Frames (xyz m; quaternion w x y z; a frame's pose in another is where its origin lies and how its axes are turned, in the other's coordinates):
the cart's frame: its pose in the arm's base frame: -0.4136 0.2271 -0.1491 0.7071 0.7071 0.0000 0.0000
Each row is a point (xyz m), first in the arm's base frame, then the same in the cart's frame.
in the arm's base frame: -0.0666 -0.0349 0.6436
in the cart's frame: 0.3470 0.7927 0.2620
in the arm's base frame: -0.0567 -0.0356 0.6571
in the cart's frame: 0.3569 0.8062 0.2627
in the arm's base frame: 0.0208 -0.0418 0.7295
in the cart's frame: 0.4344 0.8786 0.2689
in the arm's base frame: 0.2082 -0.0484 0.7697
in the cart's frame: 0.6218 0.9188 0.2755
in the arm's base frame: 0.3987 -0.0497 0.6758
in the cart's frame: 0.8123 0.8249 0.2768
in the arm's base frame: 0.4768 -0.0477 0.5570
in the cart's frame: 0.8904 0.7061 0.2748
